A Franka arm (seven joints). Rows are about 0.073 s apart.
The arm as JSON. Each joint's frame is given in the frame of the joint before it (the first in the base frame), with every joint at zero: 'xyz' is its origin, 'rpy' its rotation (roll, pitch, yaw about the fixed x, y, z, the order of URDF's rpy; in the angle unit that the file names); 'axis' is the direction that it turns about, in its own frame. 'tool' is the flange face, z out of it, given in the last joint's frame.
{
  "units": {
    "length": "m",
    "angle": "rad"
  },
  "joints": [
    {
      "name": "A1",
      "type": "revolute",
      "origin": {
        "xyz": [
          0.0,
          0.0,
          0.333
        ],
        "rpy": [
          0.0,
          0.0,
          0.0
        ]
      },
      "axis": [
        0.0,
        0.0,
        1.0
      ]
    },
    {
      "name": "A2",
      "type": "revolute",
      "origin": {
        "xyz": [
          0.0,
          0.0,
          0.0
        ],
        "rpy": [
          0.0,
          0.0,
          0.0
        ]
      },
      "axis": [
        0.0,
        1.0,
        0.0
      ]
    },
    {
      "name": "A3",
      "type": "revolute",
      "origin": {
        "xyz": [
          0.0,
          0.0,
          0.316
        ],
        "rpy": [
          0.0,
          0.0,
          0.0
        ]
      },
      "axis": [
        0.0,
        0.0,
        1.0
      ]
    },
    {
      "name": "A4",
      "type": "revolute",
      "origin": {
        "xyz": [
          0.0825,
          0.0,
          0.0
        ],
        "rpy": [
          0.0,
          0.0,
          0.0
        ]
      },
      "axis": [
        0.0,
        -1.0,
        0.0
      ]
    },
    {
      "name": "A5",
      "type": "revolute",
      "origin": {
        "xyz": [
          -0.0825,
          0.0,
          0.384
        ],
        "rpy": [
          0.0,
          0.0,
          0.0
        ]
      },
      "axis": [
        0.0,
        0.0,
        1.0
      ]
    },
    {
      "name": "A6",
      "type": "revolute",
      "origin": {
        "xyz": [
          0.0,
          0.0,
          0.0
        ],
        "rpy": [
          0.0,
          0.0,
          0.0
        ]
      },
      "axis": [
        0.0,
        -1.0,
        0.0
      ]
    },
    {
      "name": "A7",
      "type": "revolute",
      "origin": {
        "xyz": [
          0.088,
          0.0,
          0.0
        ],
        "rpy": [
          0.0,
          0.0,
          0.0
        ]
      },
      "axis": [
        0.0,
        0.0,
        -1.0
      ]
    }
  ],
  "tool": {
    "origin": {
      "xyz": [
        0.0,
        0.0,
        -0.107
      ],
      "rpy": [
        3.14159,
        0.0,
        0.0
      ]
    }
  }
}
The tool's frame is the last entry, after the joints.
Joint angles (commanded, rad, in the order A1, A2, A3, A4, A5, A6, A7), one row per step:
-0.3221, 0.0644, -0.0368, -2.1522, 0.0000, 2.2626, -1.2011
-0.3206, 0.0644, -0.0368, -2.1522, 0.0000, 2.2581, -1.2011
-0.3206, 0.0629, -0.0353, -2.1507, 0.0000, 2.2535, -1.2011
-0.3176, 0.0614, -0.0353, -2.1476, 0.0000, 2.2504, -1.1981
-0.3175, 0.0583, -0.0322, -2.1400, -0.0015, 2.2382, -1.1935
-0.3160, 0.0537, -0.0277, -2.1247, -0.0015, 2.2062, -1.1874
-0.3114, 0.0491, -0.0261, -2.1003, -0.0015, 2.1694, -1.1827
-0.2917, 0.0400, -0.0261, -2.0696, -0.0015, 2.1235, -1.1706
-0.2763, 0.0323, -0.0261, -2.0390, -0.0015, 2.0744, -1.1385
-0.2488, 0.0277, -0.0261, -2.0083, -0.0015, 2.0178, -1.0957
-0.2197, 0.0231, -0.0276, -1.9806, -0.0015, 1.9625, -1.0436
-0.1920, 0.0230, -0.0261, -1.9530, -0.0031, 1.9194, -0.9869
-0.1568, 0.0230, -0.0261, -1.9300, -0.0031, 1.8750, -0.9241
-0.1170, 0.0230, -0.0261, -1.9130, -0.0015, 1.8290, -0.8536
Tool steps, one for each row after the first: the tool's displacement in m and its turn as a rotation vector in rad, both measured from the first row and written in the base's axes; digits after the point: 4 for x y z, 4 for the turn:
-0.0001, 0.0009, -0.0004, 0.0016, 0.0042, 0.0015
0.0000, 0.0018, 0.0007, 0.0023, 0.0057, 0.0030
0.0010, 0.0032, 0.0026, 0.0019, 0.0042, 0.0030
0.0022, 0.0045, 0.0066, 0.0017, 0.0059, 0.0024
0.0036, 0.0075, 0.0131, 0.0064, 0.0170, 0.0023
0.0067, 0.0101, 0.0234, 0.0093, 0.0243, 0.0037
0.0119, 0.0198, 0.0385, 0.0115, 0.0299, 0.0112
0.0155, 0.0277, 0.0526, 0.0155, 0.0399, -0.0055
0.0198, 0.0424, 0.0645, 0.0216, 0.0602, -0.0210
0.0228, 0.0575, 0.0753, 0.0265, 0.0825, -0.0456
0.0271, 0.0730, 0.0847, 0.0267, 0.0979, -0.0728
0.0302, 0.0924, 0.0918, 0.0273, 0.1191, -0.1006
0.0316, 0.1147, 0.0962, 0.0274, 0.1479, -0.1321

